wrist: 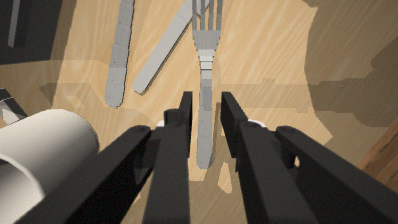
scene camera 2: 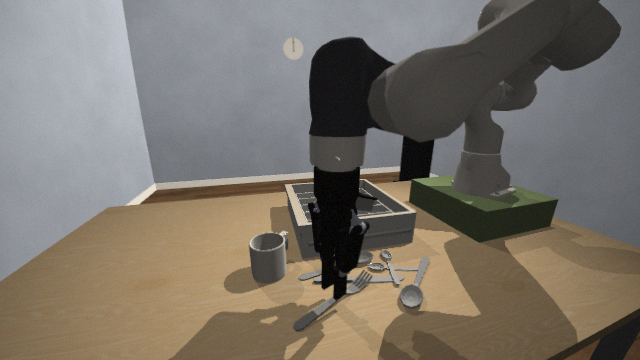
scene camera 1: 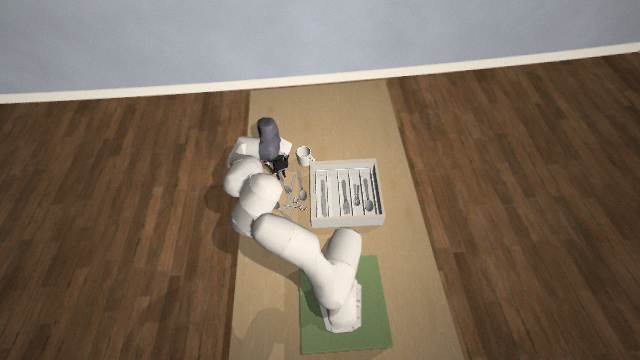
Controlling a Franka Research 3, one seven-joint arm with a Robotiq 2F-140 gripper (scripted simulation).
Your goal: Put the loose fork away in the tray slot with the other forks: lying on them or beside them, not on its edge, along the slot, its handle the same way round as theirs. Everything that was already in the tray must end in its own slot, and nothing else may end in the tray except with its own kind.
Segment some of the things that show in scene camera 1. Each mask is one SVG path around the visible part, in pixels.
A cutlery tray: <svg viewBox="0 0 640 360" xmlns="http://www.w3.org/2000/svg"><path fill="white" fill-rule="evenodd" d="M372 169L315 170L317 217L324 217L321 207L321 180L324 180L326 217L377 215L378 209ZM354 184L356 184L356 194L357 185L359 185L359 199L361 201L359 206L354 204ZM342 180L345 180L347 201L350 206L350 213L345 215ZM364 179L367 179L369 200L374 205L373 210L370 212L365 208L367 196Z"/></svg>
